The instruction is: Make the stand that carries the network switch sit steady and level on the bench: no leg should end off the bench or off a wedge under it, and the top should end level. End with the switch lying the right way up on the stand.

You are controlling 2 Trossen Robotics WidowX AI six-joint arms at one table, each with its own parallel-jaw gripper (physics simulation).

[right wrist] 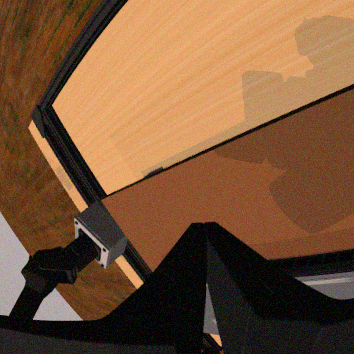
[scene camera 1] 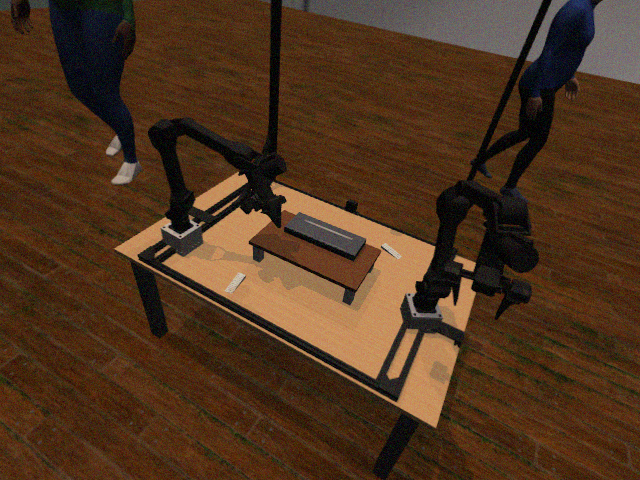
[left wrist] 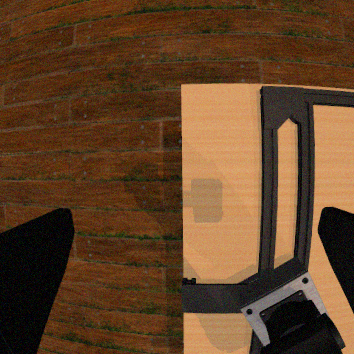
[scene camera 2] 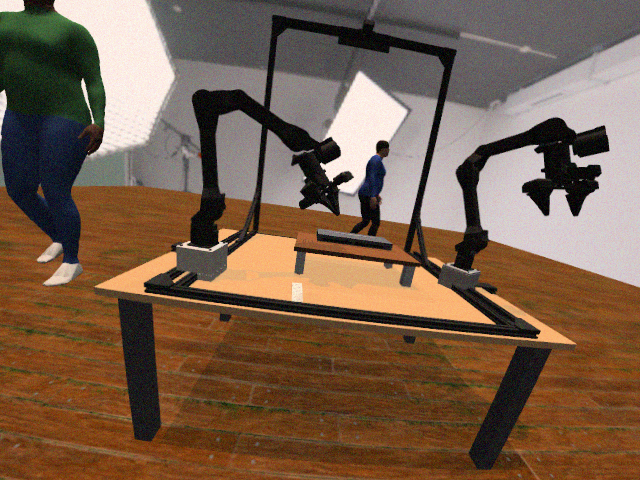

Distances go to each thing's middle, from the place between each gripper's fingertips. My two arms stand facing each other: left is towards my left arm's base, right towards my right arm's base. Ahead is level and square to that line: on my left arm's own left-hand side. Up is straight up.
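Brown stand (scene camera 1: 339, 270), from my right hand: 17 cm below, 11 cm to the left, 10 cm behind. My right hand: 15 cm past the network switch (scene camera 1: 346, 244), 12 cm to the right of it, 10 cm above it.
Brown stand, from my left hand: 49 cm to the right, 31 cm behind, 27 cm below. Network switch: 47 cm to the right of my left hand, 36 cm behind it, 21 cm below it.
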